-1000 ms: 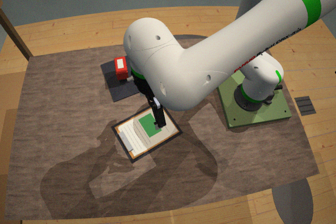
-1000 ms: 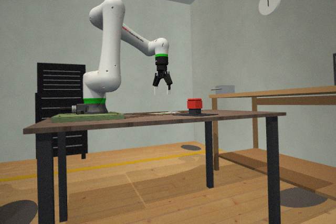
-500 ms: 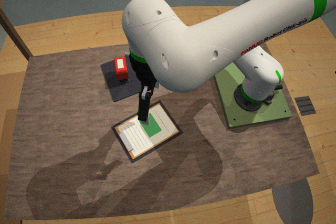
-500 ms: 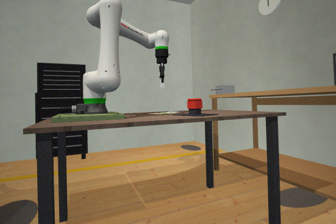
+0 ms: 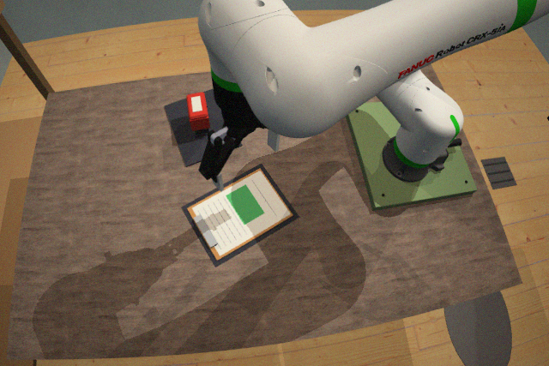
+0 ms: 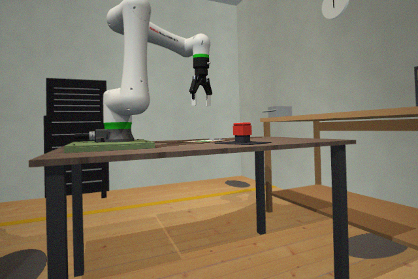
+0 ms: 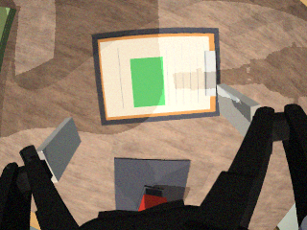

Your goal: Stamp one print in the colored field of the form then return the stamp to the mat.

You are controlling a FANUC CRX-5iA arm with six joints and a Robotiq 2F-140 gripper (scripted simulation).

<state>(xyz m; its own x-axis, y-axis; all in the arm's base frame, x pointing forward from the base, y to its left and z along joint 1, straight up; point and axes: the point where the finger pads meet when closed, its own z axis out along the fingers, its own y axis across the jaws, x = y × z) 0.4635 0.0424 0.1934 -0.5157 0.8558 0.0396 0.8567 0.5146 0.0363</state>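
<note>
The red stamp lies 26 cm to the right of my hand, 17 cm below it and 10 cm ahead of it. The rest, counted from my hand: dark mat: 26 cm to the right, 22 cm below, 10 cm ahead; form on clipboard: 22 cm below, 4 cm ahead, 3 cm to the left.
</note>
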